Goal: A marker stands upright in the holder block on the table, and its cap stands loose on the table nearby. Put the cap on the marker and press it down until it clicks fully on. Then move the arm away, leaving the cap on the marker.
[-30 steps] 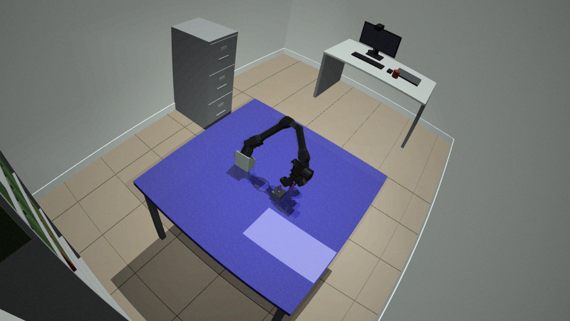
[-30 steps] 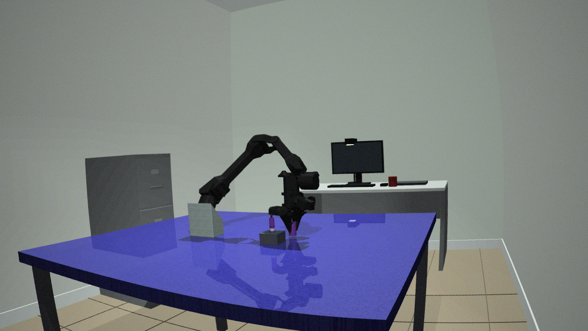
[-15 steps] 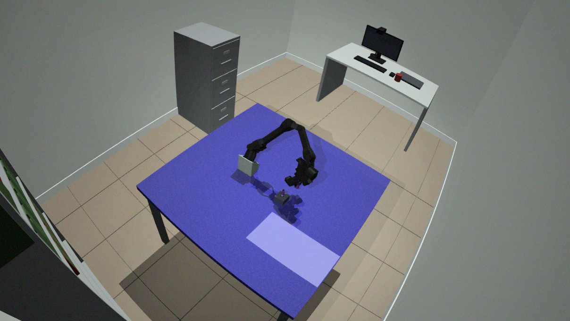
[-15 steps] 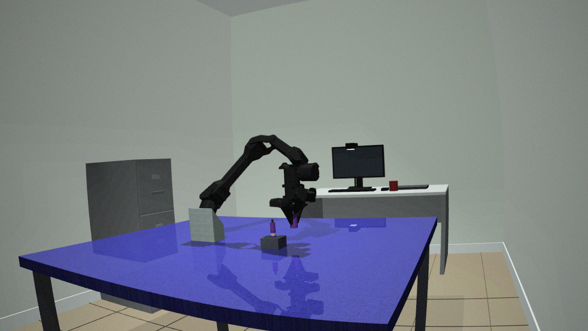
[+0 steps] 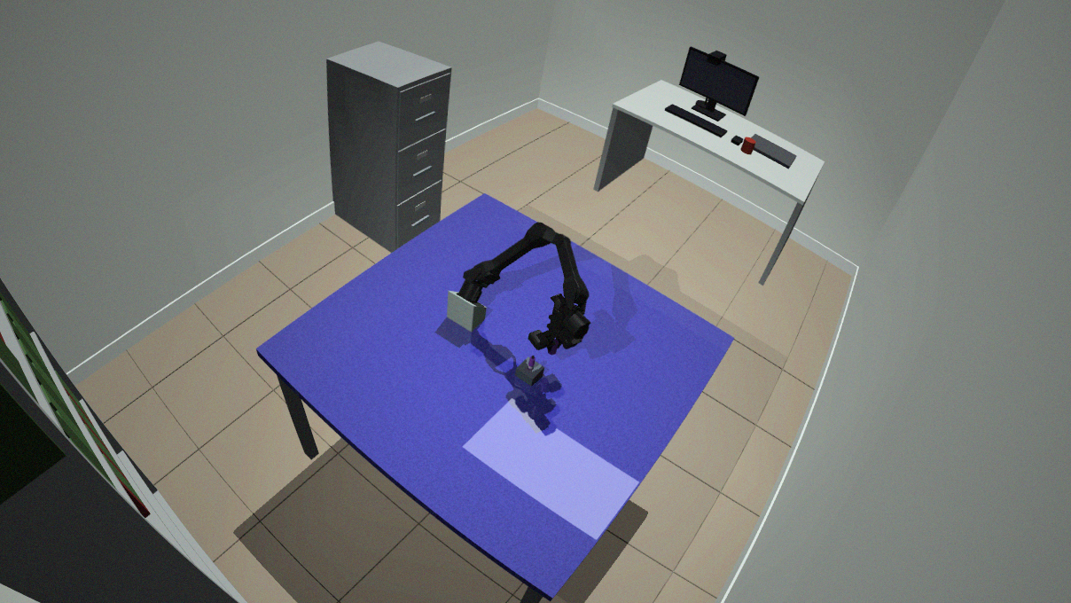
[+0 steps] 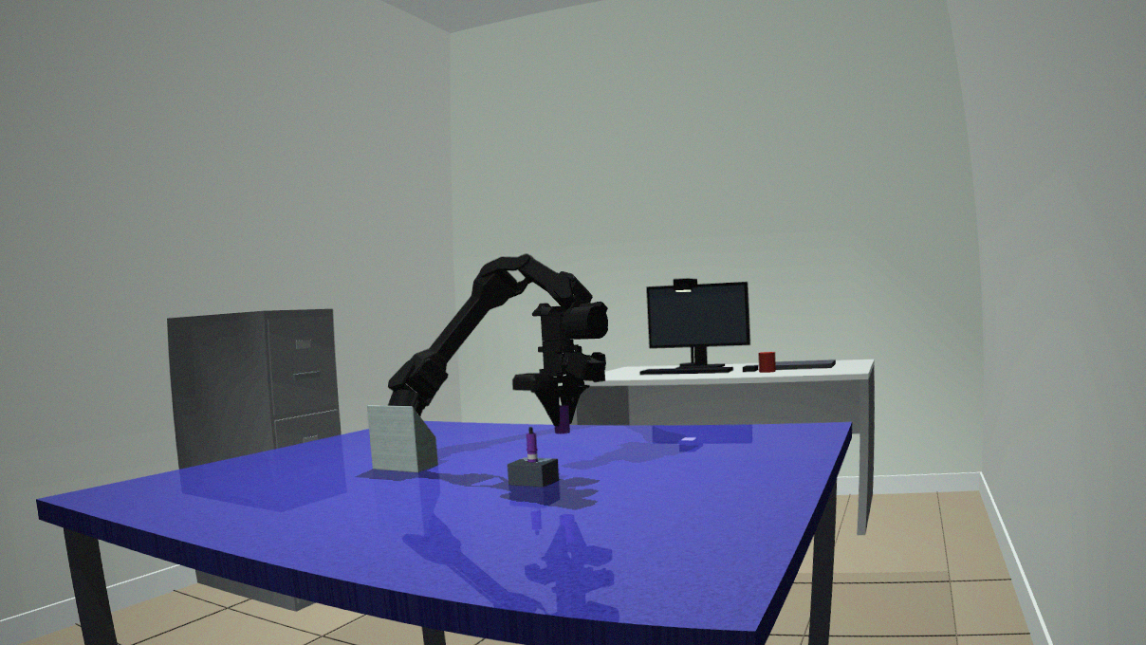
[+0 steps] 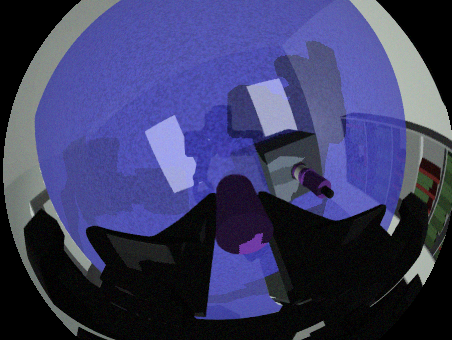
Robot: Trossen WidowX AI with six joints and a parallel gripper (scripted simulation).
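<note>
My gripper tip is 80 mm above the dark grey holder block, 70 mm to the left of it and 40 mm past it. Round my gripper tip: magenta marker cap (10 mm above).
</note>
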